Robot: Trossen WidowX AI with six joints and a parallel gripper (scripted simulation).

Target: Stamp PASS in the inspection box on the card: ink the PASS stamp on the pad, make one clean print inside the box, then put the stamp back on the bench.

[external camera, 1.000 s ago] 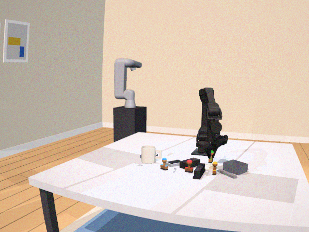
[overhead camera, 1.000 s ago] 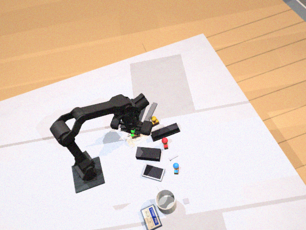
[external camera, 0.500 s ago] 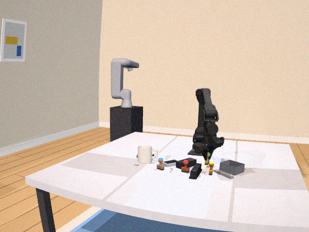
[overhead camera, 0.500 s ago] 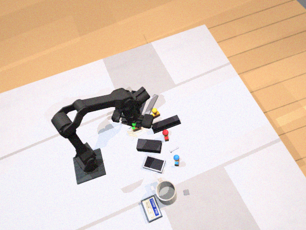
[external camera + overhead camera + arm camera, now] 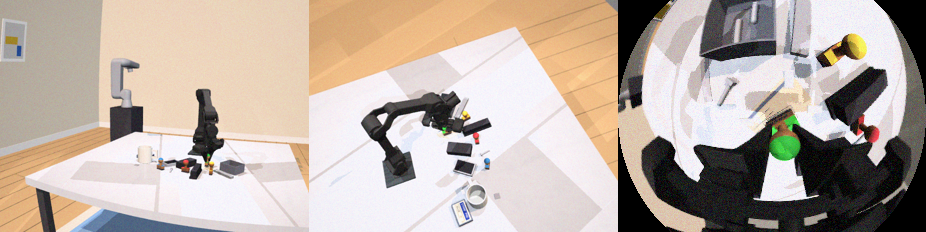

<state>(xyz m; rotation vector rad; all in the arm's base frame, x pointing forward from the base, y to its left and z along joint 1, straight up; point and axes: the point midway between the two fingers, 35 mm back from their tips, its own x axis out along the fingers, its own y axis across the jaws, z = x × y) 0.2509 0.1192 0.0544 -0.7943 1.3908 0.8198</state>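
Right now my gripper tip is right at the green-knobbed stamp. Also, from my gripper tip: yellow-knobbed stamp 11 cm ahead, 5 cm to the left, 1 cm below; black block 4 cm ahead, 11 cm to the right, 1 cm below; beige card 3 cm below.
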